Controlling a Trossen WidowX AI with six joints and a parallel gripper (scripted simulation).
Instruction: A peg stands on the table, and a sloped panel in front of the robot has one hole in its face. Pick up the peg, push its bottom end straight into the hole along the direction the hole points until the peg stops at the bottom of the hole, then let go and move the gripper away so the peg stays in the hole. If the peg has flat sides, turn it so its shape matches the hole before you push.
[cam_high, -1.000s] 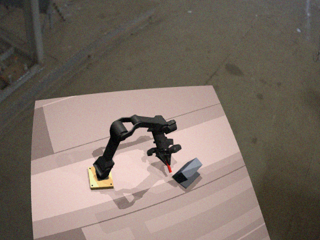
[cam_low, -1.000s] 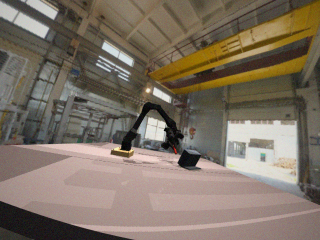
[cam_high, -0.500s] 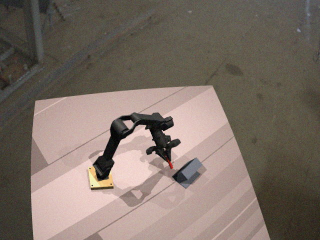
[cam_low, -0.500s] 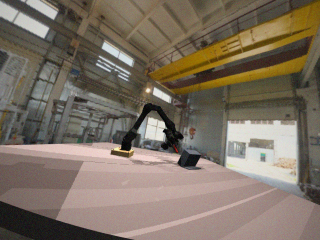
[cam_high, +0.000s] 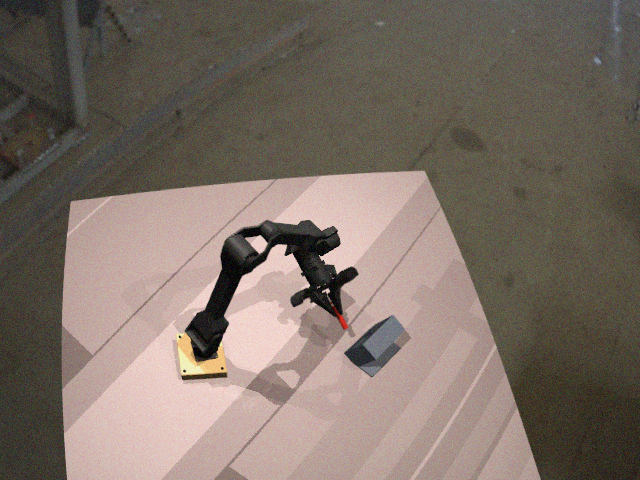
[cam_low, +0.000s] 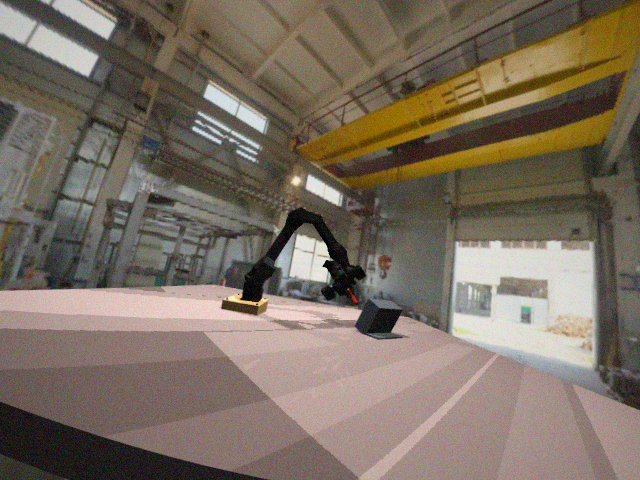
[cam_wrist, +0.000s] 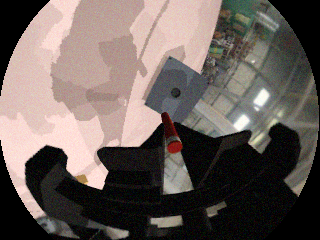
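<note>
Now: the sloped grey panel 8 cm ahead of my gripper tip, 8 cm to the right of it and 5 cm below it. Round my gripper tip: red peg (1 cm behind, 1 cm to the left, 1 cm above).
</note>
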